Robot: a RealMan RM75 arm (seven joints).
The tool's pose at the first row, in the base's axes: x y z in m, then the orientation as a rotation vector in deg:
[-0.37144, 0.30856, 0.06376, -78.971, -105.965, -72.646]
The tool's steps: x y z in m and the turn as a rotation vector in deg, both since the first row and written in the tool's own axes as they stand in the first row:
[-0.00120, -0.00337, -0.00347, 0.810, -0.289, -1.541]
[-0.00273, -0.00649, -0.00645, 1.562, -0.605, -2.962]
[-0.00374, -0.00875, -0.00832, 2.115, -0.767, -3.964]
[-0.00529, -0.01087, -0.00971, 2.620, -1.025, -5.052]
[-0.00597, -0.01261, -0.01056, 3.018, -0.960, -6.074]
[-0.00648, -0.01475, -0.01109, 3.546, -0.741, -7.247]
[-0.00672, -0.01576, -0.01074, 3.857, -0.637, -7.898]
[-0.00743, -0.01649, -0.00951, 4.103, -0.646, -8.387]
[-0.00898, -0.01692, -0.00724, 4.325, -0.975, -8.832]
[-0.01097, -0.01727, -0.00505, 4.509, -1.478, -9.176]
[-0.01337, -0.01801, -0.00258, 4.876, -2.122, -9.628]
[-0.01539, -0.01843, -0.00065, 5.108, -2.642, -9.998]
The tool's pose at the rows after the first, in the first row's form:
[-0.37457, 0.30475, 0.06303, -77.620, -107.874, -72.383]
[-0.37729, 0.30125, 0.06191, -76.395, -109.658, -72.097]
[-0.37926, 0.29901, 0.06105, -75.455, -110.876, -71.891]
[-0.38084, 0.29696, 0.05959, -74.545, -112.213, -71.726]
[-0.38232, 0.29580, 0.05875, -73.456, -113.225, -71.796]
[-0.38418, 0.29499, 0.05776, -72.034, -114.302, -71.859]
[-0.38498, 0.29514, 0.05702, -71.246, -114.914, -71.862]
[-0.38524, 0.29587, 0.05563, -70.720, -115.436, -71.807]
[-0.38479, 0.29717, 0.05321, -70.515, -116.135, -71.604]
[-0.38411, 0.29819, 0.05049, -70.561, -116.853, -71.313]
[-0.38361, 0.29926, 0.04717, -70.537, -117.826, -70.792]
[-0.38303, 0.30004, 0.04452, -70.545, -118.594, -70.443]

